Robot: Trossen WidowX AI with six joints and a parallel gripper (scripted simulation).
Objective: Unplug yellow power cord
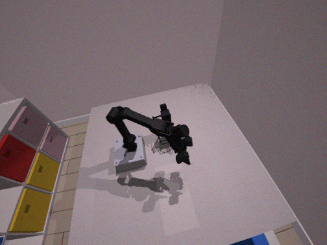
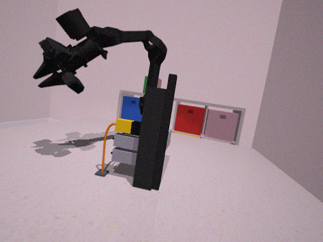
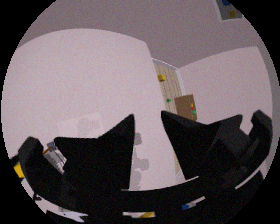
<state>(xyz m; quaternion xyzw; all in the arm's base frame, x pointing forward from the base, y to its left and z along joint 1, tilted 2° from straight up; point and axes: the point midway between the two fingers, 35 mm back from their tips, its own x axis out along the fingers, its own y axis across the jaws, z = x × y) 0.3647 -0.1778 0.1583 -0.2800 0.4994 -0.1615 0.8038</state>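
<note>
My gripper tip is 10 cm past the yellow plug, 28 cm to the right of it and 8 cm above it. Round my gripper tip: grey anchor: 8 cm behind, 21 cm to the left, 24 cm below.
</note>
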